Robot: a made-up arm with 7 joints.
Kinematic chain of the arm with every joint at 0, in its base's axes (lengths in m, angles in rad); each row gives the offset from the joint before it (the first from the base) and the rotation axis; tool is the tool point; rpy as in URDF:
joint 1: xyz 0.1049 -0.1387 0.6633 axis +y
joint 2: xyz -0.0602 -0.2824 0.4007 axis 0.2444 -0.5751 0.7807
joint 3: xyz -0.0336 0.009 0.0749 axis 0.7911 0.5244 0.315
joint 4: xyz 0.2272 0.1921 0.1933 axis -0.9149 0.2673 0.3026
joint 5: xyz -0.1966 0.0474 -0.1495 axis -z
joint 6: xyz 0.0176 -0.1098 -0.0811 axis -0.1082 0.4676 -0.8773
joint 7: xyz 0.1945 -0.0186 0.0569 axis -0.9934 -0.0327 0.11
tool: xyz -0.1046 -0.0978 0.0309 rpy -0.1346 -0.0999 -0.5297
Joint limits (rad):
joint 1: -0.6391..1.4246
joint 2: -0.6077..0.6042
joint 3: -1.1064..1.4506
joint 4: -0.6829..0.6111
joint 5: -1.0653..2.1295
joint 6: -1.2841..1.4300
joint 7: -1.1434..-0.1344
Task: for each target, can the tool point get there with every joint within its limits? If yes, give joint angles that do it. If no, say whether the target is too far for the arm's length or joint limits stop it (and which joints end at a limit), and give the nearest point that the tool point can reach.
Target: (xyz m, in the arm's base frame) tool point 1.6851 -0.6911 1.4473
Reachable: no: too far | nearest point 1.0339 -0.4857 1.1242 | short by 0.755 m
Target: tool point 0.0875 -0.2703 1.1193
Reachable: yes | joints -0.0017 -0.0298 0.8300 -0.3966 -0.3165 0.9742 -0.3689
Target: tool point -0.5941 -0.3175 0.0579
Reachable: no: joint limits stop it (at a limit: joint 1, joint 2) | nearest point -0.4244 -0.2542 0.6987 | short by 0.666 m
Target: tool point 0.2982 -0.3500 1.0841
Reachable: yes | joints 0.5373 -0.0720 0.9968 -0.1925 0.1902 0.2732 -0.2773
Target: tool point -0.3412 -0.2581 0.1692
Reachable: no: joint limits stop it (at a limit: joint 1, joint 2) | nearest point -0.3177 -0.2339 0.6808 | short by 0.513 m
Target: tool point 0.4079 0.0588 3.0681
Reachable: no: too far | nearest point 0.2337 -0.2702 1.6853 | short by 1.432 m
